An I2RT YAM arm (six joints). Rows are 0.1 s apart.
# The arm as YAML. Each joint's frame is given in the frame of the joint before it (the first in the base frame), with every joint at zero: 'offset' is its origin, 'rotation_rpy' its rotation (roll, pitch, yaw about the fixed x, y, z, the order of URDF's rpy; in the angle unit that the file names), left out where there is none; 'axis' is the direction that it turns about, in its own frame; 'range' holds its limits. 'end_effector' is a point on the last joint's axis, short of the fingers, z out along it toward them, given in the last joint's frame.
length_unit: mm
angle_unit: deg
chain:
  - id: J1
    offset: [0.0, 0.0, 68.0]
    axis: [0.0, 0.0, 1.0]
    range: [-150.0, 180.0]
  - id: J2
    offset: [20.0, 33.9, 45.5]
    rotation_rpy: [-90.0, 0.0, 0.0]
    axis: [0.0, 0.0, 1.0]
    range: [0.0, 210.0]
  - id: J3
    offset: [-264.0, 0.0, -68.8]
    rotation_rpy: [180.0, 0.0, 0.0]
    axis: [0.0, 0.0, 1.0]
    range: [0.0, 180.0]
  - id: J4
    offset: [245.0, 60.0, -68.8]
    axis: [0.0, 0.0, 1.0]
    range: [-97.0, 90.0]
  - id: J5
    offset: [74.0, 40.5, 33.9]
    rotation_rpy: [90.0, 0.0, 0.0]
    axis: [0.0, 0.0, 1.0]
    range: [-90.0, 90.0]
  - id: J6
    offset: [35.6, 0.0, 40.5]
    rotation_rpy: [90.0, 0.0, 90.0]
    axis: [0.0, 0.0, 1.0]
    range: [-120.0, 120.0]
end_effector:
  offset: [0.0, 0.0, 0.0]
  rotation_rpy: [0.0, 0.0, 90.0]
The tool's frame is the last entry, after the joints.
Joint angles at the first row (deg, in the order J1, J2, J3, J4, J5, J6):
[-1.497, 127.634, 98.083, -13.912, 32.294, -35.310]
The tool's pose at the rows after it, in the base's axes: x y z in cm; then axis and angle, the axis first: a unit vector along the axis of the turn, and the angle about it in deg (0 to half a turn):
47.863 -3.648 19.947 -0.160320 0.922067 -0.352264 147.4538
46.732 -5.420 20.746 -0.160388 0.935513 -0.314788 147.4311
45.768 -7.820 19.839 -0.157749 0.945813 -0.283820 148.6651
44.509 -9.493 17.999 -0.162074 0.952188 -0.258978 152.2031
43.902 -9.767 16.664 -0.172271 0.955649 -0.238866 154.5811
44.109 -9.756 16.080 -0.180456 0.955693 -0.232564 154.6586
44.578 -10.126 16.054 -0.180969 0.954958 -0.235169 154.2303
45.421 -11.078 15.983 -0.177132 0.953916 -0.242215 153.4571
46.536 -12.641 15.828 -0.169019 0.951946 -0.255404 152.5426
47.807 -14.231 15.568 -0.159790 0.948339 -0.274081 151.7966
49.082 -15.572 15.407 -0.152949 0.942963 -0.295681 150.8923
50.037 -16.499 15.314 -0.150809 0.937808 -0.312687 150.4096
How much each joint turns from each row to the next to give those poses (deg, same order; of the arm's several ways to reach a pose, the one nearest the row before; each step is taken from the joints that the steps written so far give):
[-0.787, -5.378, -4.131, -2.514, -3.082, 0.896]
[-2.579, -2.492, -1.313, -2.643, -5.377, 0.394]
[-3.388, -0.546, -2.163, -0.460, -4.634, -0.547]
[-2.513, 0.044, -3.060, -0.896, -2.666, -1.201]
[-0.613, 0.524, -1.531, -0.983, -1.640, -0.722]
[0.001, 0.919, 0.133, 0.459, -0.852, -0.634]
[-0.351, 0.983, 1.334, 0.261, -0.153, -0.459]
[-0.939, 1.925, 2.580, 0.590, -0.087, -0.655]
[-1.508, 2.818, 3.734, 0.897, 0.197, -0.918]
[-1.355, 3.367, 4.438, 0.940, 0.852, -0.940]
[-0.984, 3.257, 4.504, 1.114, 1.115, -1.071]
[-0.612, 2.511, 3.647, 0.591, 0.918, -1.115]

